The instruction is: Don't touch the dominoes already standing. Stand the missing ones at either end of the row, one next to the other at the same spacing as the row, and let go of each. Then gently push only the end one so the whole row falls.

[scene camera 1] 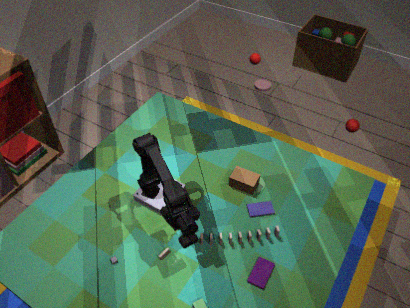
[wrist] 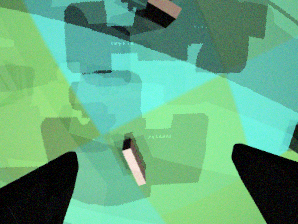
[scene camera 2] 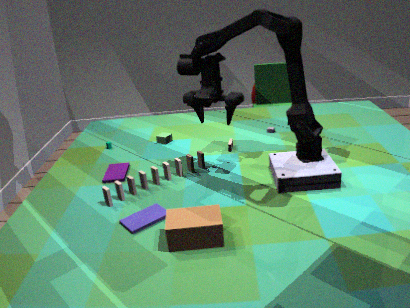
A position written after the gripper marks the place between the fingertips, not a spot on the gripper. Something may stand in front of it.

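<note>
The gripper [scene camera 2: 215, 124], also seen as the gripper [wrist: 158, 156], is open and holds nothing. An orange box [scene camera 2: 192, 228] is visible; in the wrist view the box is out of frame.
</note>
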